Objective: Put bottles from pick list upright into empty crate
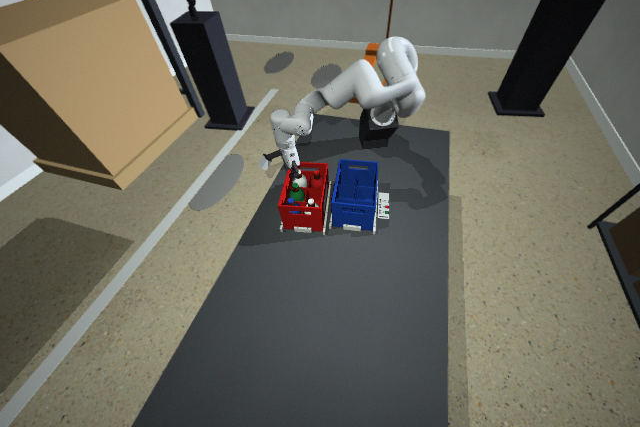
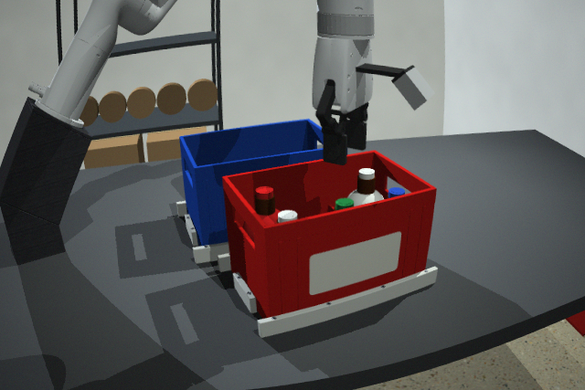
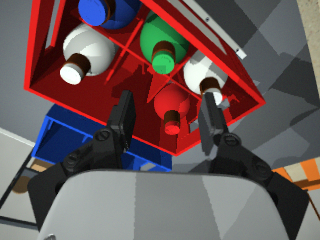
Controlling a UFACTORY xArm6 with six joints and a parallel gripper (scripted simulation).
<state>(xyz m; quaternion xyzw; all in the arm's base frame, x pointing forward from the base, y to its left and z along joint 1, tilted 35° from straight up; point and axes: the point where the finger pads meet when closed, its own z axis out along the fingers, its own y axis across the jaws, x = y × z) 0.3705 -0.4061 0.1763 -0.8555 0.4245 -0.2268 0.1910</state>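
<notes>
Now: hand 16 cm above the green-capped bottle. Round my hand: red-capped bottle 9 cm behind, 9 cm to the left, 16 cm below; blue-capped bottle 9 cm ahead, 1 cm to the left, 16 cm below; red crate 5 cm to the left, 17 cm below.
</notes>
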